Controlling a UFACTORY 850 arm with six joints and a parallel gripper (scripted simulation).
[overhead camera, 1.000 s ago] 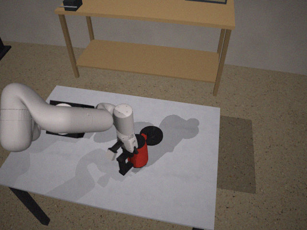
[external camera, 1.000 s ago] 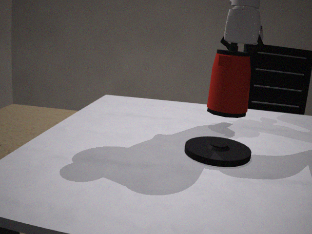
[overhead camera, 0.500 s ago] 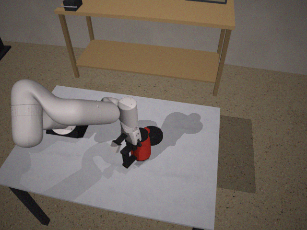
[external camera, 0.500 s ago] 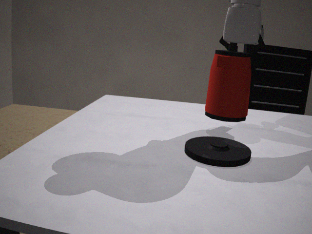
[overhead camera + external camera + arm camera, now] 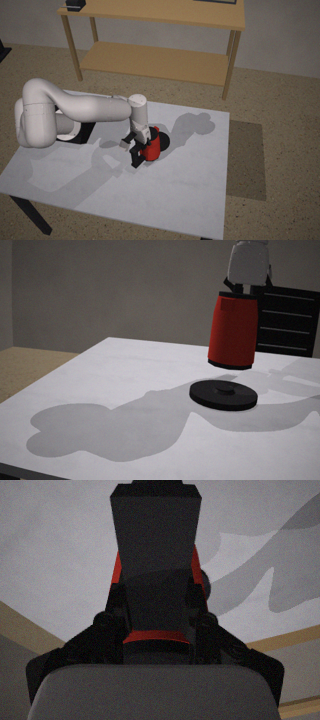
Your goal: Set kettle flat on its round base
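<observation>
The red kettle lies 5 cm below my hand, 3 cm to the left of it and 2 cm ahead of it. Round my hand: round black base: 18 cm to the left, 18 cm below, 7 cm ahead.
</observation>
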